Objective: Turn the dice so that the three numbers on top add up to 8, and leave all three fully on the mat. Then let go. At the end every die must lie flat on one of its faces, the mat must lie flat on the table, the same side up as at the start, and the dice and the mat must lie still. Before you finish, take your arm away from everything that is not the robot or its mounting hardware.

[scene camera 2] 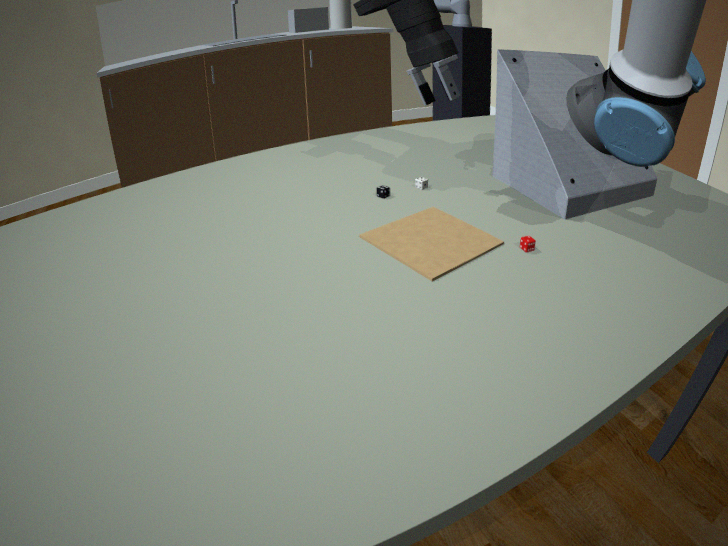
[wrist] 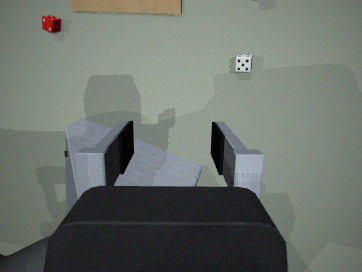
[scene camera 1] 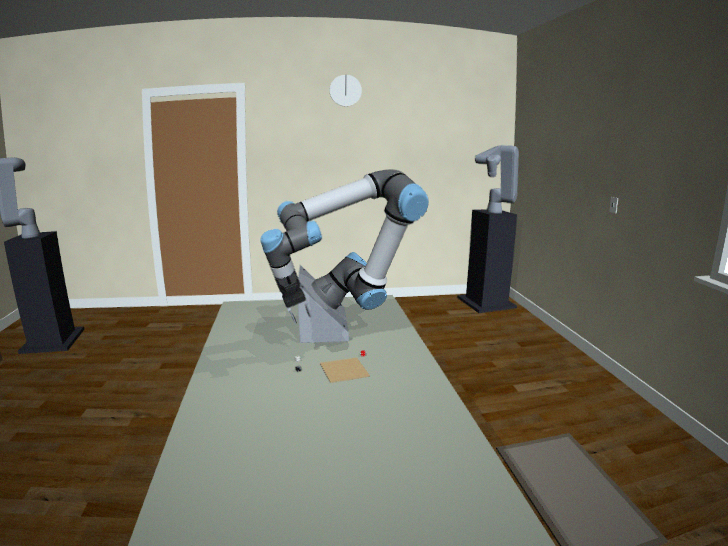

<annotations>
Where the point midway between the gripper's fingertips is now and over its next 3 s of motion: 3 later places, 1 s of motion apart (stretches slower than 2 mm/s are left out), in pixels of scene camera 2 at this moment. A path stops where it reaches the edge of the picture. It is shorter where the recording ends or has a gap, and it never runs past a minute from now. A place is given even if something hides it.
My gripper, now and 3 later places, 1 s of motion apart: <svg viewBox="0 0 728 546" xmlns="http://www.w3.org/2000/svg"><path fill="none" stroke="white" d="M442 100L423 107L426 147L421 172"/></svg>
</annotations>
